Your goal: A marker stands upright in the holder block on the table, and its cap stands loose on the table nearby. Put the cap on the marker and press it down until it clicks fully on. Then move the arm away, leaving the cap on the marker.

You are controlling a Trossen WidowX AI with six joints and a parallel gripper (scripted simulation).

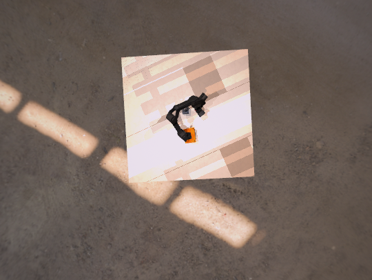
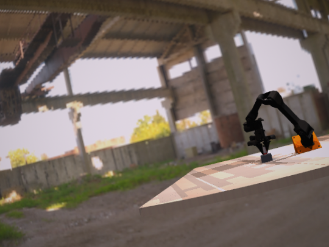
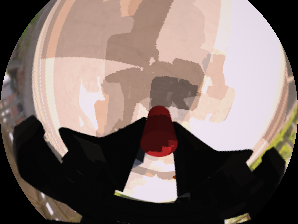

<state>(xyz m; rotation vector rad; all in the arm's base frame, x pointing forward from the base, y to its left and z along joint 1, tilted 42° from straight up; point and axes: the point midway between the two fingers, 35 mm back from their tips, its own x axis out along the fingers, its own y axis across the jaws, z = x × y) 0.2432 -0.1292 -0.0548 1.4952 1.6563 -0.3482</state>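
Now: the holder block 2 cm ahead of my gripper tip, 11 cm to the left of it and 2 cm below it. Also, from my gripper tip: red marker cap 1 cm above.
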